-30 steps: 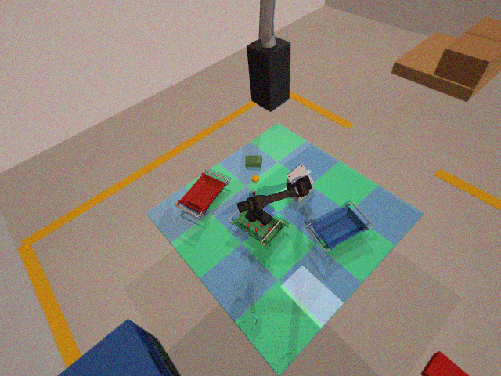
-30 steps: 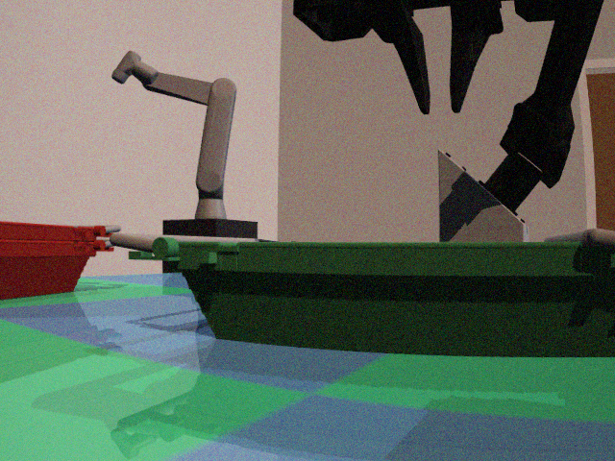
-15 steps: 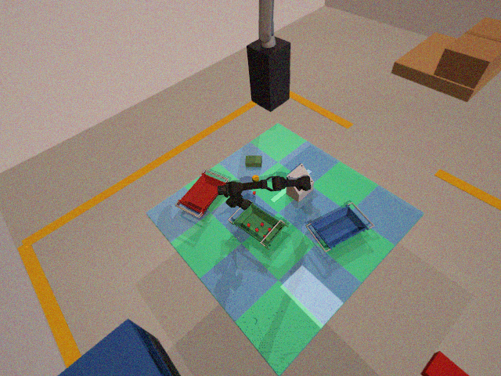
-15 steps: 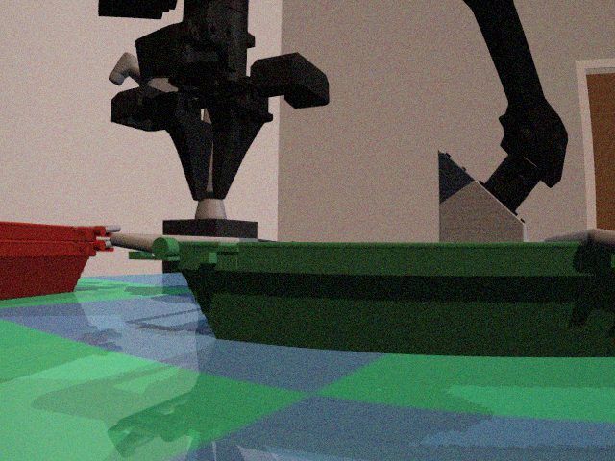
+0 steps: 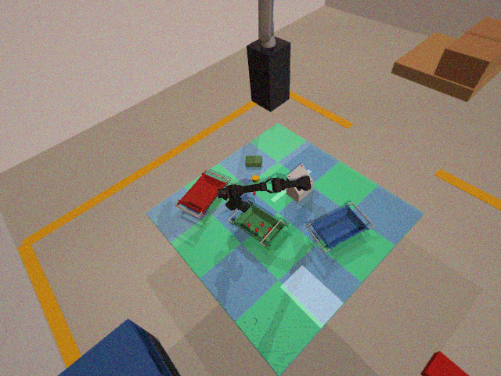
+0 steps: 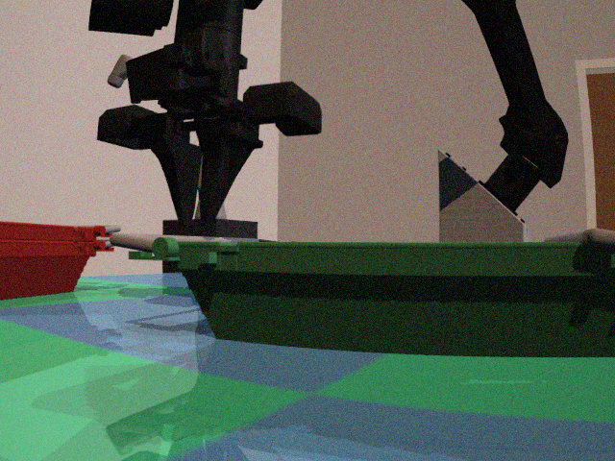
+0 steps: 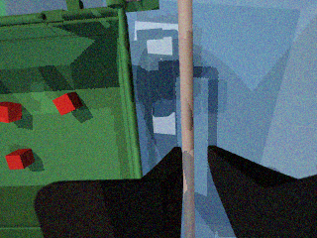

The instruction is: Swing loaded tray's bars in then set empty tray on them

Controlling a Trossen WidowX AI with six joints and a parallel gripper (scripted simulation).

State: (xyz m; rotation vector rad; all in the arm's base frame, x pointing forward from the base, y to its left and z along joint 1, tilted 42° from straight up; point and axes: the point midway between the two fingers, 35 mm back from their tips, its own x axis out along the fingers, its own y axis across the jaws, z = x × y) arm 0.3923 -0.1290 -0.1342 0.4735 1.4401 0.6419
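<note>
Right now my gripper tip is 540 mm to the right of the blue tray, 350 mm past it and 30 mm above it. The rest, counted from my gripper tip: orange piece (290 mm behind, 140 mm to the right, 60 mm below); small green block (400 mm behind, 270 mm to the right, 50 mm below).
</note>
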